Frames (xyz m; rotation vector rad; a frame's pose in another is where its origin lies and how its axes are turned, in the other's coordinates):
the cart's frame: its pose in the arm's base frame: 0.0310 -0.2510 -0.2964 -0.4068 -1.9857 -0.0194
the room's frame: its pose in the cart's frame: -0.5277 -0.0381 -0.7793 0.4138 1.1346 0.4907
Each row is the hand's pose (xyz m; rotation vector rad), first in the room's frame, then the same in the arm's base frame.
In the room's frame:
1: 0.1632 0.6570 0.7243 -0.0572 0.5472 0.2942
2: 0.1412 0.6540 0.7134 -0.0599 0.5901 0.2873
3: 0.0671 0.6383 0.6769 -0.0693 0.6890 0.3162
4: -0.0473 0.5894 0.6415 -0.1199 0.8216 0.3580
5: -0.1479 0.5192 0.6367 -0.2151 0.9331 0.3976
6: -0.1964 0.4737 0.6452 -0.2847 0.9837 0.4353
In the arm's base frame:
1: 0.3962 0.2367 -0.1830 -0.6870 -0.1249 0.4872
2: 0.3890 0.2207 -0.2005 -0.6914 -0.0851 0.4677
3: 0.3658 0.1623 -0.2563 -0.7194 0.0174 0.4618
4: 0.3197 0.0571 -0.3157 -0.7909 0.1499 0.4427
5: 0.2657 -0.0513 -0.3363 -0.8984 0.2554 0.4116
6: 0.2342 -0.1104 -0.3330 -0.9769 0.3058 0.4052

